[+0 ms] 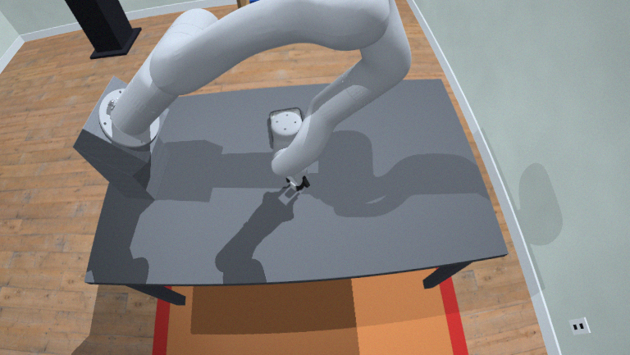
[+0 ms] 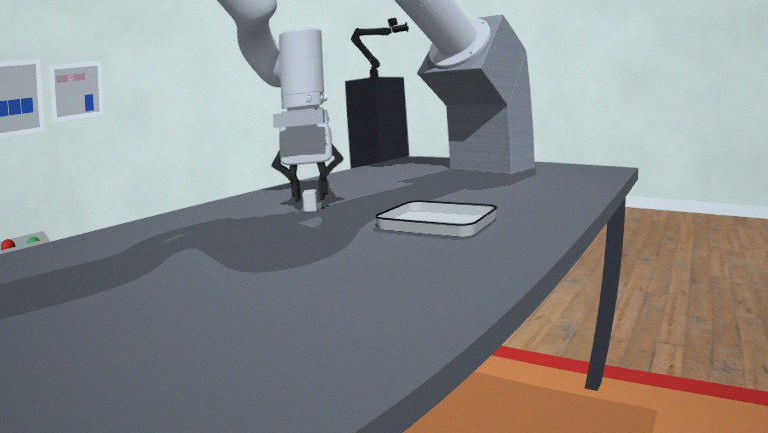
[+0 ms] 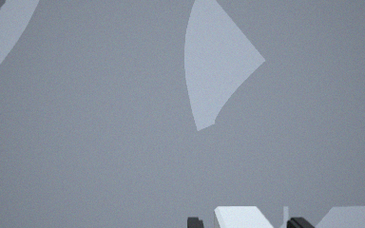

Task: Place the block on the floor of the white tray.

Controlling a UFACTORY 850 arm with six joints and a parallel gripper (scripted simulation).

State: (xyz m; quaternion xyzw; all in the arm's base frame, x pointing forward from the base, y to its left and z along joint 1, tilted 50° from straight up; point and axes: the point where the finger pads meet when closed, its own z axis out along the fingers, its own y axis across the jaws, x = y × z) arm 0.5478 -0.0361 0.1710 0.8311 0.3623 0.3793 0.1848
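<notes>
The white block is 2 cm below my hand. Round my hand: white tray: 4 cm behind, 27 cm to the left, 3 cm below.
</notes>
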